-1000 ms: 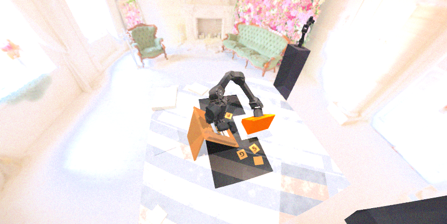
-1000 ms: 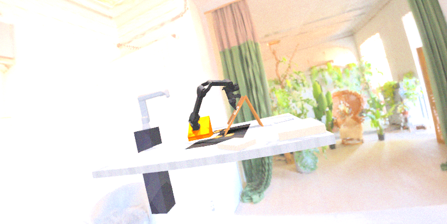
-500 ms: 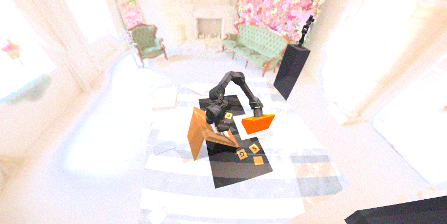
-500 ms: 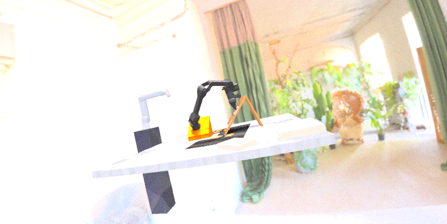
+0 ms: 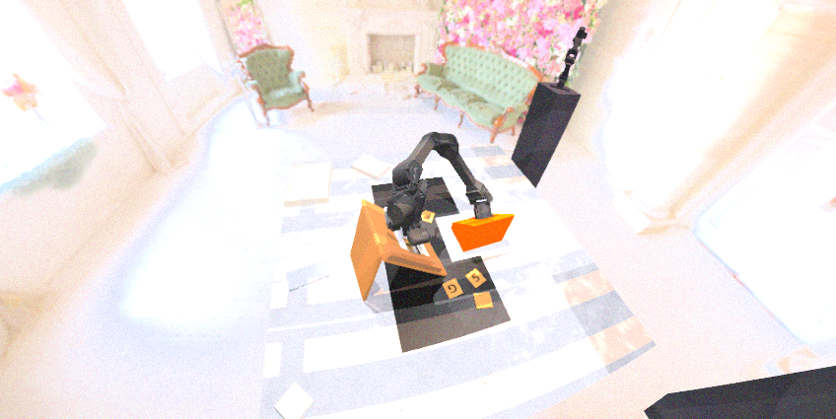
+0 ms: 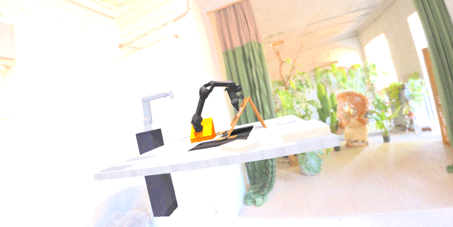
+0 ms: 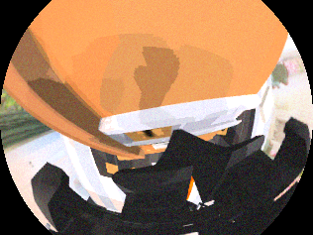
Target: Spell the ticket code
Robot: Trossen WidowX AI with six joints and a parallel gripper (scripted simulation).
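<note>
Now: the tile marked g 150 mm behind my gripper tip, 150 mm to the left of it and 170 mm below it. From my gripper tip the other things lie so: black mat (150 mm behind, 70 mm to the right, 180 mm below); then tile marked 5 (250 mm behind, 130 mm to the left, 170 mm below); then ticket (60 mm behind, 10 mm to the right, 90 mm below).
</note>
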